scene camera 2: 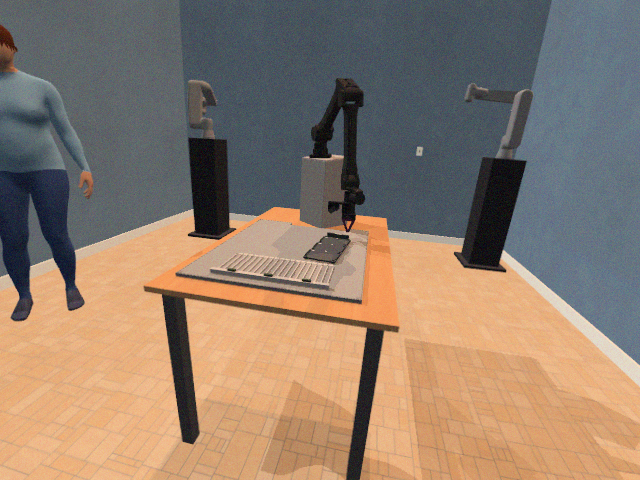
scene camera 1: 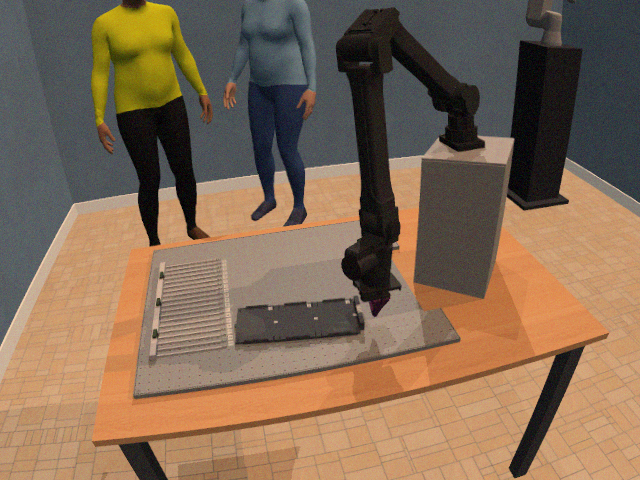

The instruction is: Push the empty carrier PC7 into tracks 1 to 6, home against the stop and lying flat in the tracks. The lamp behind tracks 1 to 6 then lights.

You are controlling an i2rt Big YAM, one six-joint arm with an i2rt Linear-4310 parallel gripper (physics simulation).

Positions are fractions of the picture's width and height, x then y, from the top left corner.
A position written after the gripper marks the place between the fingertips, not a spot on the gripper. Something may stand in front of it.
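Note:
The gripper (scene camera 1: 0.59,0.66) is in the scene, and so is a carrier PC7 (scene camera 1: 0.46,0.67). Scene camera 2 shows the carrier PC7 (scene camera 2: 0.51,0.52) as well.

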